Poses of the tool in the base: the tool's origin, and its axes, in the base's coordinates. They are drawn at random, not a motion.
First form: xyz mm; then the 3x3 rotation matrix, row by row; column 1 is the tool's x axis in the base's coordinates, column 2 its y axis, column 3 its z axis. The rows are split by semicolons.
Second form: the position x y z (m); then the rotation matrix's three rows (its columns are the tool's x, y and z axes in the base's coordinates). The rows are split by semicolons. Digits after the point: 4 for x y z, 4 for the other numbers.
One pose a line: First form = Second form
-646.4, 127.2, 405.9; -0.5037, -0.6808, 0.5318; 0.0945, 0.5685, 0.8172; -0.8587, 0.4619, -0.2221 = -0.6464, 0.1272, 0.4059; -0.5037, -0.6808, 0.5318; 0.0945, 0.5685, 0.8172; -0.8587, 0.4619, -0.2221
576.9, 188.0, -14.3; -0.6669, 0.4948, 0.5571; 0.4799, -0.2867, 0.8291; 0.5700, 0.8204, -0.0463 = 0.5769, 0.1880, -0.0143; -0.6669, 0.4948, 0.5571; 0.4799, -0.2867, 0.8291; 0.5700, 0.8204, -0.0463
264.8, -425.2, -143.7; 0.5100, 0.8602, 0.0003; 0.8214, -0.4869, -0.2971; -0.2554, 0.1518, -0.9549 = 0.2648, -0.4252, -0.1437; 0.5100, 0.8602, 0.0003; 0.8214, -0.4869, -0.2971; -0.2554, 0.1518, -0.9549
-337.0, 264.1, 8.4; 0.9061, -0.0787, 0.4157; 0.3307, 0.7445, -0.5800; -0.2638, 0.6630, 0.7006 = -0.3370, 0.2641, 0.0084; 0.9061, -0.0787, 0.4157; 0.3307, 0.7445, -0.5800; -0.2638, 0.6630, 0.7006
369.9, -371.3, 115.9; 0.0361, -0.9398, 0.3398; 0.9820, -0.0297, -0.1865; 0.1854, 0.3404, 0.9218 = 0.3699, -0.3713, 0.1159; 0.0361, -0.9398, 0.3398; 0.9820, -0.0297, -0.1865; 0.1854, 0.3404, 0.9218
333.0, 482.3, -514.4; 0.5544, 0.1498, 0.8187; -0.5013, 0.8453, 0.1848; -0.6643, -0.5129, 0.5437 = 0.3330, 0.4823, -0.5144; 0.5544, 0.1498, 0.8187; -0.5013, 0.8453, 0.1848; -0.6643, -0.5129, 0.5437
